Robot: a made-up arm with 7 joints.
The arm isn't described. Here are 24 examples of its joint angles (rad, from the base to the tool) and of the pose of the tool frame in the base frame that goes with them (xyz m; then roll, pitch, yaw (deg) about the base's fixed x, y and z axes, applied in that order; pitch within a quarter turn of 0, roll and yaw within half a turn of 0).
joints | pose
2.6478 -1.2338 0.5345 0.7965 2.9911 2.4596 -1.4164 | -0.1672 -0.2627 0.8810 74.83 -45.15 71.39
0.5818 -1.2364 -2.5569 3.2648 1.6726 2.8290 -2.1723 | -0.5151 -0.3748 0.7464 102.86 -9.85 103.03
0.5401 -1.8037 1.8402 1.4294 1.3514 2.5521 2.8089 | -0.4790 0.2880 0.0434 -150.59 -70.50 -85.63
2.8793 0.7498 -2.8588 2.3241 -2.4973 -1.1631 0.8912 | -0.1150 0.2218 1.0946 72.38 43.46 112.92
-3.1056 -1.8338 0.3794 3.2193 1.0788 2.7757 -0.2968 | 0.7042 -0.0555 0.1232 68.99 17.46 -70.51
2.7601 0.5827 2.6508 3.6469 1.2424 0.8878 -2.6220 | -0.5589 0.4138 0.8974 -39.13 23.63 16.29
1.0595 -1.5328 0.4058 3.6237 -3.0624 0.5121 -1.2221 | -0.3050 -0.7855 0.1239 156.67 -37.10 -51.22
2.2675 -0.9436 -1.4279 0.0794 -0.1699 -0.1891 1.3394 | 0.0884 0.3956 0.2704 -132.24 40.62 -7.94
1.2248 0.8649 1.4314 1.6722 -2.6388 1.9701 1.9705 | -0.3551 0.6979 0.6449 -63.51 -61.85 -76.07
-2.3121 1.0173 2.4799 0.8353 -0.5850 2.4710 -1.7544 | 0.3412 -0.0997 0.6254 -137.03 -5.59 117.55
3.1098 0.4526 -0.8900 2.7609 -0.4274 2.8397 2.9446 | -0.3991 0.2078 0.9725 -147.95 -15.39 -69.14
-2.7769 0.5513 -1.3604 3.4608 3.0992 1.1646 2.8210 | -0.2650 -0.4021 1.1172 52.42 74.48 -9.91
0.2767 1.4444 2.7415 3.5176 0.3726 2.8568 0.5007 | 0.7010 0.1219 0.3824 -42.91 -48.69 57.85
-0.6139 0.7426 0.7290 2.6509 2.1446 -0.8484 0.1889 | 0.6575 -0.3377 0.7618 -142.65 65.17 -176.52
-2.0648 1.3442 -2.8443 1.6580 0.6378 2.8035 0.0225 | -0.3080 -0.1317 0.9073 171.75 -2.82 101.25
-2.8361 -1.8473 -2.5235 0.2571 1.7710 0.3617 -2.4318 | -0.3716 0.0543 0.1618 -77.96 20.33 83.77
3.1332 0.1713 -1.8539 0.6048 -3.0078 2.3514 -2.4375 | 0.1636 0.5198 0.4440 -0.99 -8.46 -72.91
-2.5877 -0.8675 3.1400 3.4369 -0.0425 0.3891 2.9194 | 0.4224 0.2635 1.1242 -19.63 52.56 6.41
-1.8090 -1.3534 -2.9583 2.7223 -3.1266 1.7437 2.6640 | 0.2009 0.8940 0.4778 -9.22 -6.38 -128.24
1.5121 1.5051 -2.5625 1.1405 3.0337 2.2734 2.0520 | 0.3705 0.2648 0.9086 -116.25 61.93 -22.22
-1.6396 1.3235 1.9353 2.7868 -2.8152 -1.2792 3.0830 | 0.1536 -0.7005 0.6669 -52.25 -13.40 -89.89
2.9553 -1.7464 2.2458 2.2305 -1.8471 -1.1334 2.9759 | 0.5404 -0.3428 -0.0817 -176.94 10.98 -51.65
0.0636 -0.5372 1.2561 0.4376 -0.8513 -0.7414 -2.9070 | 0.0598 0.4842 0.3304 -133.41 37.42 -27.66
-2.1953 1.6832 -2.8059 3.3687 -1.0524 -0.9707 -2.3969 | -0.4503 -0.5654 0.0527 155.79 -31.32 -138.39
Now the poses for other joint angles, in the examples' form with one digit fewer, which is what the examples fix.
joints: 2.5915 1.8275 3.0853 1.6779 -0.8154 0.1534 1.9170
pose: -0.579 0.364 0.884 9.3 15.0 -145.6
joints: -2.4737 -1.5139 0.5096 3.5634 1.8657 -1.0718 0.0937
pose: 0.444 0.606 0.301 51.0 -41.4 -149.3
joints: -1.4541 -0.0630 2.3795 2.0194 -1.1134 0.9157 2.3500
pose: 0.376 0.499 1.017 -93.1 -13.0 -81.9
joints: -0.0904 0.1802 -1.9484 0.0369 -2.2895 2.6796 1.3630
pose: -0.224 -0.208 0.275 14.7 5.0 -87.2
